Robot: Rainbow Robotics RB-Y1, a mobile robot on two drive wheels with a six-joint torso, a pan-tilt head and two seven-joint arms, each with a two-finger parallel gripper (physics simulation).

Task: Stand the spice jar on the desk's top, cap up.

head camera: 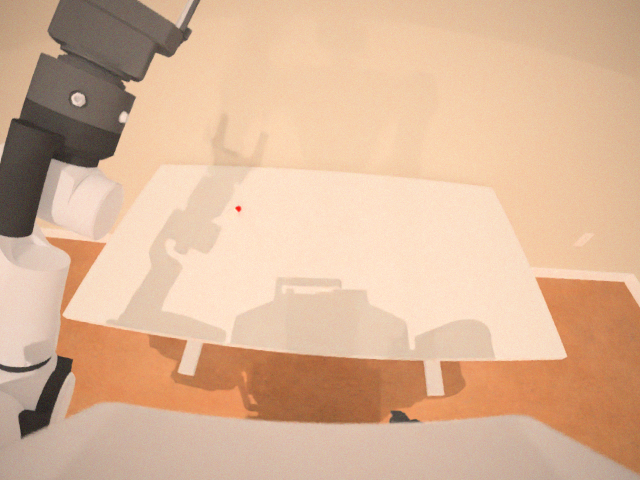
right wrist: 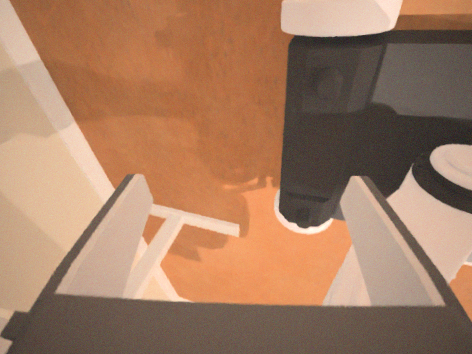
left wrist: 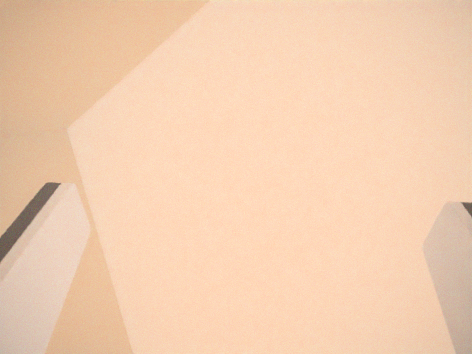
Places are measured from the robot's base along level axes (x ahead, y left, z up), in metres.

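Pixels of known places: left gripper, fingertip midpoint: (left wrist: 255, 215); right gripper, fingertip midpoint: (right wrist: 245, 188).
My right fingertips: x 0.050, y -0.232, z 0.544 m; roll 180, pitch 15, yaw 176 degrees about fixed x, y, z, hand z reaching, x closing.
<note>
Behind a point stands the place of what it marks.
A small red spot (head camera: 238, 208) {z 0.746, x 0.718, y 0.290 m}, which looks like the spice jar's cap, shows on the white desk (head camera: 392, 232) {z 0.721, x 0.652, y -0.258 m} (left wrist: 260, 125), left of the middle and towards the back. The jar's body blends with the pale top, and I cannot tell whether it is upright or lying. My left gripper (left wrist: 255, 215) {z 1.459, x 0.349, y 0.170 m} is open and empty, above the desk's far left part; the jar does not show in the left wrist view. My right gripper (right wrist: 245, 188) {z 0.544, x 0.050, y -0.232 m} is open and empty, away from the desk top with floor behind its fingers. The jar does not show in the right wrist view.
My left arm (head camera: 31, 289) {z 1.218, x 0.109, y 0.296 m} runs up the left side of the head view. The wall (head camera: 361, 93) {z 1.051, x 1.030, y -0.137 m} stands behind the desk. The right wrist view shows the desk's white foot (right wrist: 210, 224), the orange floor (right wrist: 240, 270) {z 0.001, x 0.321, y 1.127 m} and my dark base (right wrist: 325, 150) {z 0.191, x -0.020, y -0.024 m}.
</note>
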